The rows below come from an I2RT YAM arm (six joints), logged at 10 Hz.
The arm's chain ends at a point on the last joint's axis. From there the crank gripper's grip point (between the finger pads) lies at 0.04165 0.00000 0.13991 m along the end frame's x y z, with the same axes.
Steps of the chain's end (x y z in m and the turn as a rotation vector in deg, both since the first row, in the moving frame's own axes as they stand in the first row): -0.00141 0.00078 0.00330 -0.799 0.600 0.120; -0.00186 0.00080 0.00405 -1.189 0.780 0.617; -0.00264 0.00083 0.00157 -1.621 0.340 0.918; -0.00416 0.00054 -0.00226 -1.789 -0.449 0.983; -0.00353 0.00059 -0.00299 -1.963 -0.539 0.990; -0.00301 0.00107 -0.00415 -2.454 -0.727 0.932; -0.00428 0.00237 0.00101 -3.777 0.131 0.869; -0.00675 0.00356 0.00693 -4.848 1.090 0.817
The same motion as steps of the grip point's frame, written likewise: 0.00005 0.00282 0.00284 -0.799 0.600 0.120; 0.00002 0.00416 0.00344 -1.189 0.780 0.617; -0.00185 0.00546 0.00125 -1.621 0.340 0.918; -0.00530 0.00562 -0.00202 -1.789 -0.449 0.983; -0.00490 0.00610 -0.00270 -1.963 -0.539 0.990; -0.00484 0.00773 -0.00378 -2.454 -0.727 0.932; -0.00404 0.01222 0.00059 -3.777 0.131 0.869; -0.00419 0.01596 0.00559 -4.848 1.090 0.817
